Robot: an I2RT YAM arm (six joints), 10 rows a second.
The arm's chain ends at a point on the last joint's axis. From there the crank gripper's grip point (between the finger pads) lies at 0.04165 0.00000 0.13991 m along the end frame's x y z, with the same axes.
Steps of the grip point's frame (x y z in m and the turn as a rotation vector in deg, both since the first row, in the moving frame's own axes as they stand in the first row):
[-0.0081 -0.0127 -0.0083 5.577 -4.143 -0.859]
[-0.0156 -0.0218 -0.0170 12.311 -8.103 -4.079]
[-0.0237 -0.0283 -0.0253 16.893 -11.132 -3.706]
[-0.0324 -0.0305 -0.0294 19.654 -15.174 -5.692]
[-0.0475 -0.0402 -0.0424 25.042 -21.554 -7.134]
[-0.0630 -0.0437 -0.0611 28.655 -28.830 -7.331]
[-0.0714 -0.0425 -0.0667 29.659 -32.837 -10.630]
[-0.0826 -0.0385 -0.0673 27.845 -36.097 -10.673]
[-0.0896 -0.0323 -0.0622 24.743 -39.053 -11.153]
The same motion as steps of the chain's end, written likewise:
[0.0022 0.0016 -0.0102 5.577 -4.143 -0.859]
[0.0055 0.0108 -0.0179 12.311 -8.103 -4.079]
[0.0051 0.0150 -0.0242 16.893 -11.132 -3.706]
[0.0074 0.0200 -0.0264 19.654 -15.174 -5.692]
[0.0090 0.0225 -0.0335 25.042 -21.554 -7.134]
[0.0111 0.0260 -0.0453 28.655 -28.830 -7.331]
[0.0142 0.0283 -0.0467 29.659 -32.837 -10.630]
[0.0105 0.0274 -0.0471 27.845 -36.097 -10.673]
[0.0106 0.0257 -0.0428 24.743 -39.053 -11.153]

